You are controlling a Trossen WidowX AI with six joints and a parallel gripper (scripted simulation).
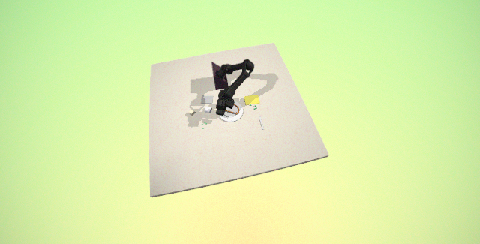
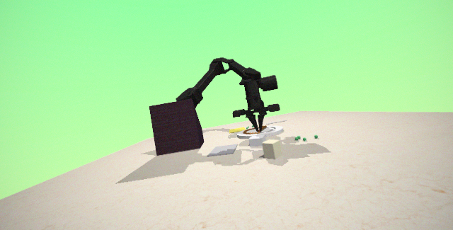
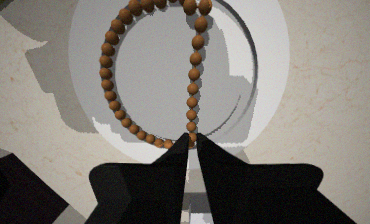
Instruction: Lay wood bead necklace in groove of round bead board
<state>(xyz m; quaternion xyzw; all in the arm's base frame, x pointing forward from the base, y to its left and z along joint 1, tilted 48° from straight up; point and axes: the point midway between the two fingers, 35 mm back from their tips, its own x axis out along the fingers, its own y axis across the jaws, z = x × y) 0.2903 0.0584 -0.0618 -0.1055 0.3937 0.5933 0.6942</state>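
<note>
My gripper tip is now 1 cm short of the round white bead board, 5 cm to the right of it and 1 cm above it. The rest, counted from my gripper tip: cream cube: 2 cm behind, 26 cm to the right; yellow card: 8 cm behind, 24 cm to the left, 1 cm below; grey flat plate: 15 cm behind, 13 cm to the right, 1 cm below.
</note>
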